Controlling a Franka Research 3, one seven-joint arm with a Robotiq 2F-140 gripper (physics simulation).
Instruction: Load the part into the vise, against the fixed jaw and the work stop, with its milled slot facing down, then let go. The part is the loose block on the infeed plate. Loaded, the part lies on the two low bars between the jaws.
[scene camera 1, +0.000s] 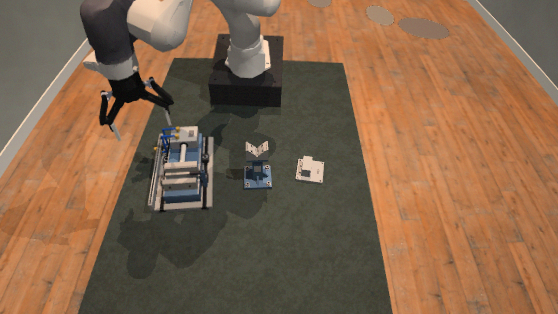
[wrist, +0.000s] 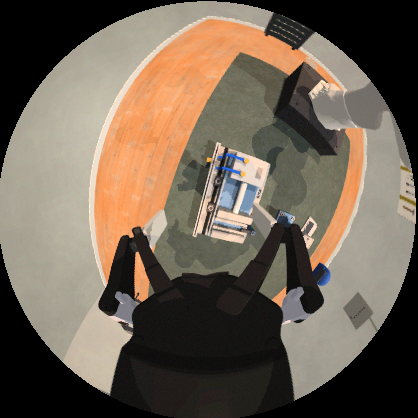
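The vise (scene camera 1: 182, 195) (wrist: 228, 194) stands at the left of the mat. A narrow light strip (scene camera 1: 183, 174) shows between its two pale jaws; I cannot tell whether this is the part or the low bars. The infeed plate (scene camera 1: 316, 172) (wrist: 309, 226) lies at the right, partly hidden by a finger in the wrist view. It has a small dark square (scene camera 1: 305, 173) on it, and I cannot make out a separate loose block there. My gripper (scene camera 1: 144, 131) (wrist: 207, 213) is open and empty, raised above and beside the vise's rear left end.
A stand with a V-shaped top (scene camera 1: 257, 149) and a blue base (scene camera 1: 258, 184) (wrist: 285, 216) stands between the vise and the plate. Blue hoses with yellow ends (scene camera 1: 170, 134) (wrist: 232, 165) rise at the vise's rear. The black robot pedestal (scene camera 1: 245, 95) (wrist: 305, 112) stands behind.
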